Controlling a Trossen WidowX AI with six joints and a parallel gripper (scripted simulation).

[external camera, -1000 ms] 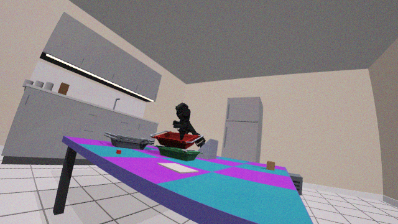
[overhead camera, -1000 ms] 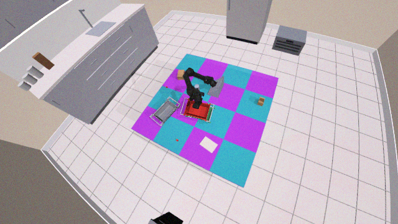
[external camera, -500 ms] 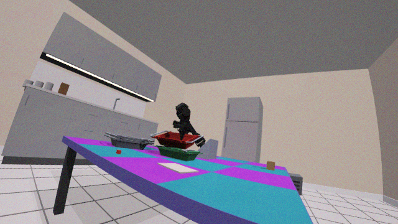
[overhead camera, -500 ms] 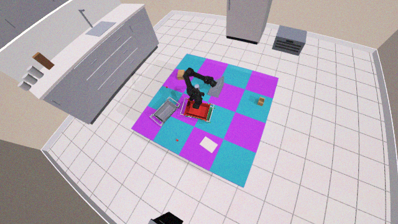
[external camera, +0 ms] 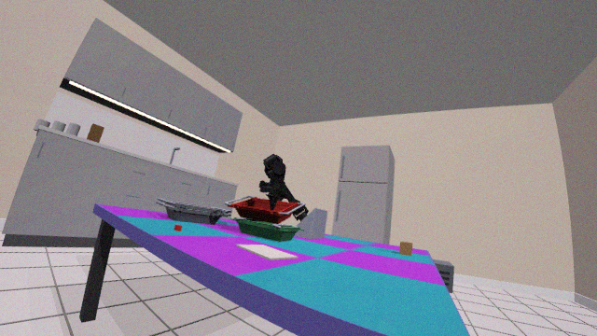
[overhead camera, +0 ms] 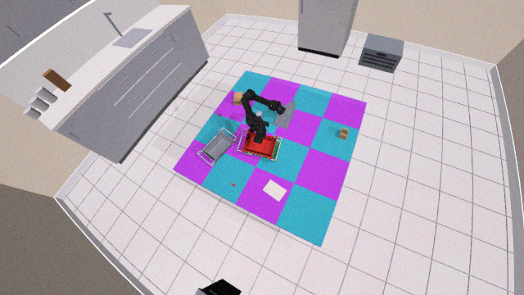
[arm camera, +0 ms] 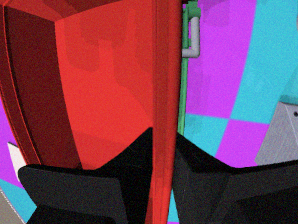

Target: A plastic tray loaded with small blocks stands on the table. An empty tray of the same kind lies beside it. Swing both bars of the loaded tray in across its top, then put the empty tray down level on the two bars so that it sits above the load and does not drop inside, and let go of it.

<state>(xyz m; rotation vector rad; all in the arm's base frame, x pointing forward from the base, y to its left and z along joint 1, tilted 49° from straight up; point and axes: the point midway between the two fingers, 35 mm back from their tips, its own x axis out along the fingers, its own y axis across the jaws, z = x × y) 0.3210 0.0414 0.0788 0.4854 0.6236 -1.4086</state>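
My gripper tip is now 7 cm short of the red tray, 1 cm to the right of it and 1 cm below it. The rest, counted from my gripper tip: white flat plate 31 cm ahead, 23 cm to the left, 11 cm below.
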